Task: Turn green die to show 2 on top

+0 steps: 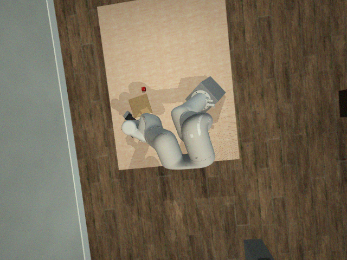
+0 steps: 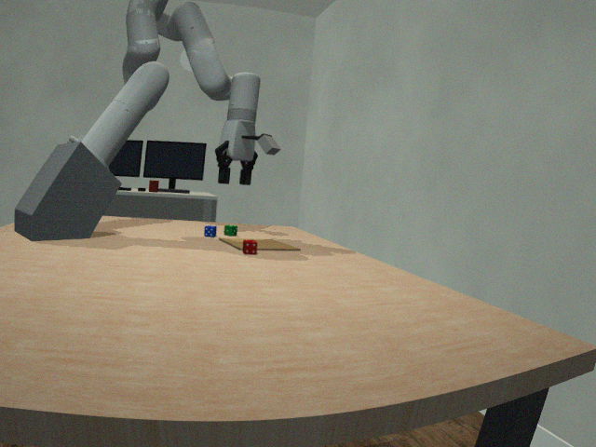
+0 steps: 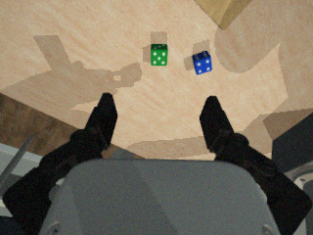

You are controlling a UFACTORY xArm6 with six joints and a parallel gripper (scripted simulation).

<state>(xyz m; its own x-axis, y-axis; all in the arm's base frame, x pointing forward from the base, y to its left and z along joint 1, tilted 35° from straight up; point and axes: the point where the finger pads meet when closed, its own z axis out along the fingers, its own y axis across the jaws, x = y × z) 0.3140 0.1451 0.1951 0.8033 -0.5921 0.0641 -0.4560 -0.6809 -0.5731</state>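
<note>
The green die lies 13 cm below my hand. From my hand the other things lie so: tan mat (14 cm below, 13 cm to the right, 8 cm ahead); blue die (13 cm below, 6 cm to the right, 4 cm behind); red die (25 cm to the right, 13 cm below, 7 cm ahead).
</note>
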